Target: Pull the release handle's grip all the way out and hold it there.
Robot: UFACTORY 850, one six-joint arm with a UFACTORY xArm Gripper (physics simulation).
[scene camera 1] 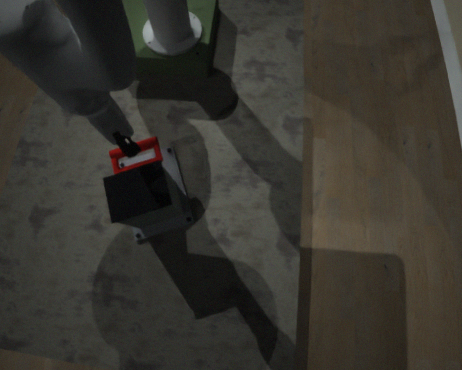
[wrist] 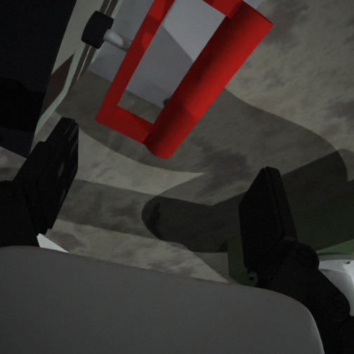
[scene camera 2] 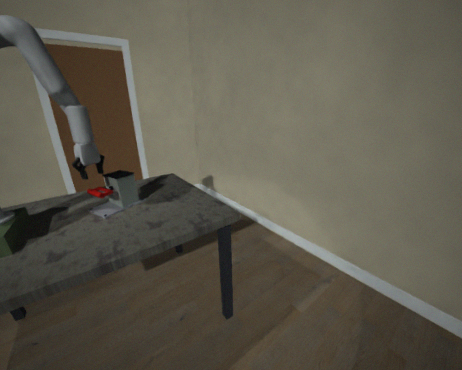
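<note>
The release handle's red grip [scene camera 1: 151, 143] [scene camera 2: 100, 192] [wrist: 210, 80] is a rectangular frame with a thick rounded outer bar. It stands out from one side of a box-shaped housing [scene camera 1: 127, 195] [scene camera 2: 125, 190] [wrist: 30, 45] with a black top. In the wrist view a thin grey rod [wrist: 117, 40] with a black collar [wrist: 97, 29] joins the frame to the housing. My gripper [scene camera 1: 127, 144] [scene camera 2: 92, 175] [wrist: 166, 165] is open and empty. It hangs above the grip; in the wrist view the frame's near end lies between and ahead of the fingers.
The housing stands on a pale bolted base plate [scene camera 1: 165, 226] [scene camera 2: 105, 211] on the mottled grey table [scene camera 1: 240, 200] [scene camera 2: 165, 215]. A green block [scene camera 1: 172, 67] [scene camera 2: 12, 232] under the arm's base stands on the grip's side of the housing. The table edge borders wooden floor.
</note>
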